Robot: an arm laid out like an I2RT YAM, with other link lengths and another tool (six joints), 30 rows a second.
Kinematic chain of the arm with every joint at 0, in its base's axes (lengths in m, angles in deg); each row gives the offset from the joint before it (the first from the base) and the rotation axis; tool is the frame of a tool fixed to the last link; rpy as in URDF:
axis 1: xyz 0 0 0.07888 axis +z
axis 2: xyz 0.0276 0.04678 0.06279 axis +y
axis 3: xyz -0.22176 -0.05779 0 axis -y
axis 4: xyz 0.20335 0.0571 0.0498 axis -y
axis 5: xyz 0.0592 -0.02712 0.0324 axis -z
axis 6: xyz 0.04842 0 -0.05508 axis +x
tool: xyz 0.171 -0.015 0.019 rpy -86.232 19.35 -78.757
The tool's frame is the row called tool.
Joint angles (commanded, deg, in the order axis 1, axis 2, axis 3, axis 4, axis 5, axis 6), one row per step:
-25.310, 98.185, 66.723, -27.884, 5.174, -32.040
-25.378, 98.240, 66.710, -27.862, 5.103, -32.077
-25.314, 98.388, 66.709, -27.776, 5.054, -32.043
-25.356, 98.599, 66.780, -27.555, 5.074, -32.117
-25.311, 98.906, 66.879, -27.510, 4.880, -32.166
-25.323, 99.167, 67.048, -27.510, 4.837, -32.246
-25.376, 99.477, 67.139, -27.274, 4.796, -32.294
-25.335, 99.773, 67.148, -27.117, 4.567, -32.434
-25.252, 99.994, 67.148, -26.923, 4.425, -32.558
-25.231, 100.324, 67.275, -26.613, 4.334, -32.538
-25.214, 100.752, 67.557, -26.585, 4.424, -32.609
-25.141, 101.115, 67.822, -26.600, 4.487, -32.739
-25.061, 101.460, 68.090, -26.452, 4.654, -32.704
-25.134, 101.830, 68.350, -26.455, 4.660, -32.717
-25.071, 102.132, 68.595, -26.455, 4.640, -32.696
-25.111, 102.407, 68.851, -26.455, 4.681, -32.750
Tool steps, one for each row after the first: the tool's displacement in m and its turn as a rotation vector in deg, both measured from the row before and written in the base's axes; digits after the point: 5 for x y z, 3 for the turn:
-0.00012, -0.00015, -0.00041, 0.059, 0.026, 0.000
0.00040, 0.00050, -0.00077, 0.079, 0.029, 0.060
0.00074, -0.00073, -0.00040, -0.081, -0.044, 0.011
0.00073, 0.00084, -0.00137, 0.200, 0.090, 0.186
0.00052, -0.00012, -0.00072, 0.039, 0.091, 0.079
0.00083, -0.00061, -0.00092, 0.005, -0.017, 0.009
0.00079, 0.00097, -0.00158, 0.176, 0.073, 0.277
0.00096, 0.00085, -0.00102, 0.070, 0.007, 0.261
0.00154, -0.00019, -0.00069, 0.034, -0.136, 0.050
0.00078, -0.00058, -0.00107, -0.050, 0.160, 0.033
0.00085, -0.00003, -0.00086, -0.056, 0.162, 0.153
0.00131, -0.00070, -0.00030, -0.146, -0.013, -0.034
0.00049, -0.00083, -0.00094, 0.038, 0.108, -0.065
0.00098, 0.00011, -0.00058, 0.049, 0.038, 0.055
0.00067, -0.00078, -0.00033, -0.047, 0.048, -0.014

